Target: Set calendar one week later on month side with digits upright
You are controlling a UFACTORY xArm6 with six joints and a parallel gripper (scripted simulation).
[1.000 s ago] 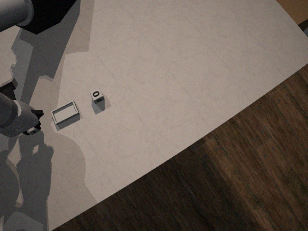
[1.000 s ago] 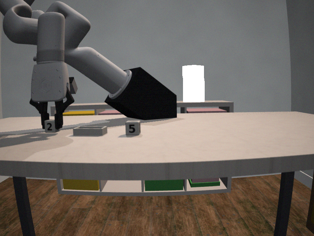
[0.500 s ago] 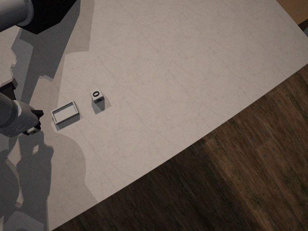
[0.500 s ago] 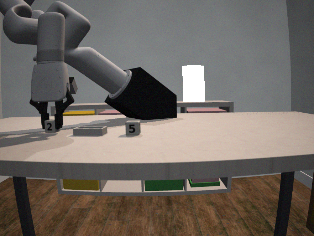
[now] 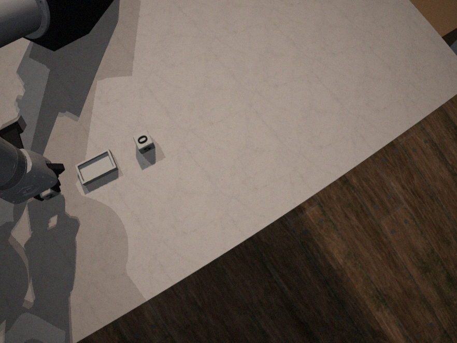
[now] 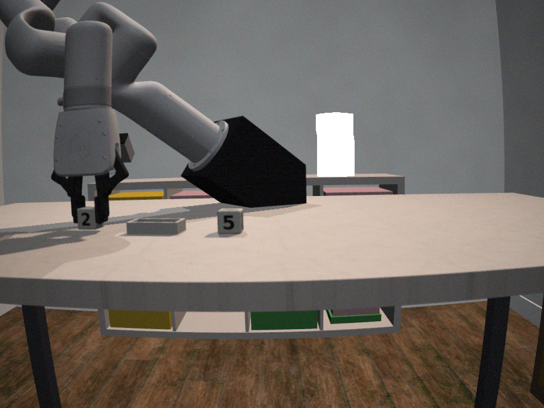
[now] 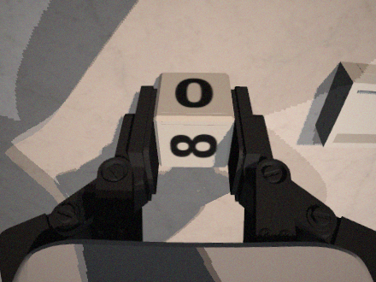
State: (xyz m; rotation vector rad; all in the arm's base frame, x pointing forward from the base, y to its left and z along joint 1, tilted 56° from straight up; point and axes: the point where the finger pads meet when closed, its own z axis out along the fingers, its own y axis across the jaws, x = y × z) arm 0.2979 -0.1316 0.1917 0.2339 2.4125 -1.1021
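The white cube lies 10 mm below my hand. The rest, counted from my hand: grey tray: 40 mm ahead, 100 mm to the left, 20 mm below.
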